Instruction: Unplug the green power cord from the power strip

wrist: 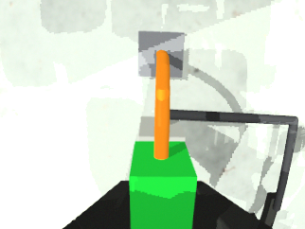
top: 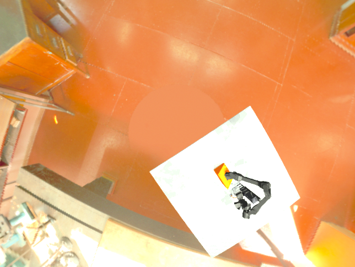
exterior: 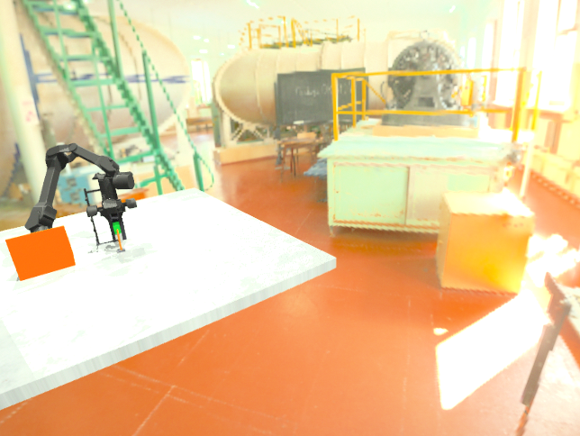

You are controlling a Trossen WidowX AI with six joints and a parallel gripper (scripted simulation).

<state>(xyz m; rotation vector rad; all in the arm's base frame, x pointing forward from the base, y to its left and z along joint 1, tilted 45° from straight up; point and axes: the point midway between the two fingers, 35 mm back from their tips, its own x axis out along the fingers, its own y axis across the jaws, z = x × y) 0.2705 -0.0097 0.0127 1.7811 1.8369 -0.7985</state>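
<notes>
My gripper tip is 30 mm to the right of the green plug. The rest, counted from my gripper tip: black power strip (10 mm ahead, 100 mm to the left, 40 mm above).
</notes>
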